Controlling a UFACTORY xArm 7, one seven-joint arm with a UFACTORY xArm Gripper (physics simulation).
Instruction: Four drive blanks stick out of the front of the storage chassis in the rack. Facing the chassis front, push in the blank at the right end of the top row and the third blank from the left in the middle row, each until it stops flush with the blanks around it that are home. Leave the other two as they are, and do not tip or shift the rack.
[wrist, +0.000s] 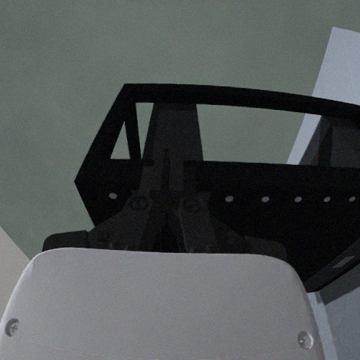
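The black rack (230, 96) spans the middle and right of the wrist view, with a row of small pale round dots along its dark panel. A dark grey block (176, 122) shows through the opening behind its top bar; I cannot tell whether it is part of the chassis. My gripper (169, 165) is shut and empty, its dark fingers reaching up in front of the rack's dark panel. The fingertips blend into the dark parts behind them, so contact cannot be told. The drive blanks and their rows cannot be made out.
A green surface (65, 60) lies behind and left of the rack. A pale blue surface (339, 65) shows at the upper right, and another bluish area (345, 320) at the lower right. A beige area (9, 270) is at the lower left edge.
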